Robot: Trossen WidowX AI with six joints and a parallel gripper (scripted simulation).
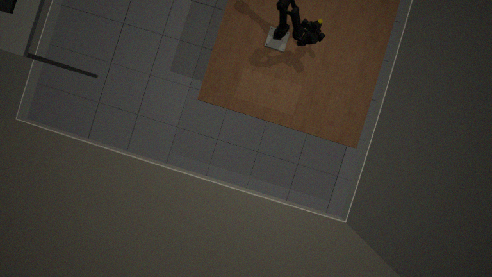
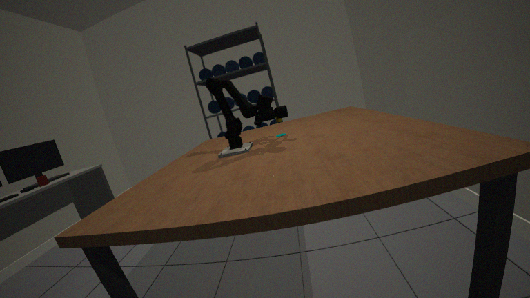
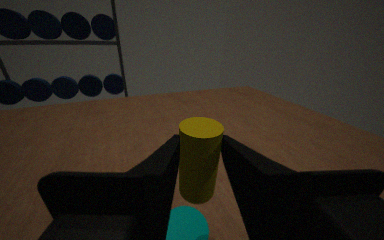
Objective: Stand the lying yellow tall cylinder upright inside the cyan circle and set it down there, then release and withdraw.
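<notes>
Now: gripper tip 13 cm above the cyan circle and 1 cm past it. Also, from my gripper tip: yellow tall cylinder 2 cm below.
</notes>
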